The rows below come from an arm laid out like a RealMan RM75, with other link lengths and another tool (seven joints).
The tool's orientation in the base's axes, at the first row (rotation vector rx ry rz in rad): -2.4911, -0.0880, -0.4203
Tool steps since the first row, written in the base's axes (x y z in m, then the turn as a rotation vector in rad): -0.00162, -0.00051, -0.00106, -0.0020, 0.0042, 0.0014; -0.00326, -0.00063, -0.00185, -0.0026, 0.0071, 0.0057; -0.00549, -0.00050, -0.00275, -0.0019, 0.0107, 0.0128; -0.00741, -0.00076, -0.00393, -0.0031, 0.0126, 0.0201; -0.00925, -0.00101, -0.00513, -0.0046, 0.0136, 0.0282; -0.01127, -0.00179, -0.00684, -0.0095, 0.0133, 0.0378; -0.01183, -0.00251, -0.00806, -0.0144, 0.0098, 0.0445; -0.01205, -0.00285, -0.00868, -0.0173, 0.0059, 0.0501; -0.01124, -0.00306, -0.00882, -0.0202, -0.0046, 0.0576
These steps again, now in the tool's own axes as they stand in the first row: -0.00185, 0.00075, 0.00007, -0.0016, -0.0045, 0.0008; -0.00366, 0.00103, 0.00015, -0.0009, -0.0094, -0.0010; -0.00606, 0.00107, 0.00030, 0.0019, -0.0162, -0.0042; -0.00825, 0.00164, 0.00052, 0.0030, -0.0220, -0.0090; -0.01036, 0.00222, 0.00078, 0.0042, -0.0275, -0.0151; -0.01279, 0.00349, 0.00108, 0.0026, -0.0334, -0.0240; -0.01369, 0.00467, 0.00145, 0.0002, -0.0351, -0.0325; -0.01408, 0.00525, 0.00167, -0.0007, -0.0355, -0.0398; -0.01335, 0.00563, 0.00188, -0.0007, -0.0315, -0.0525
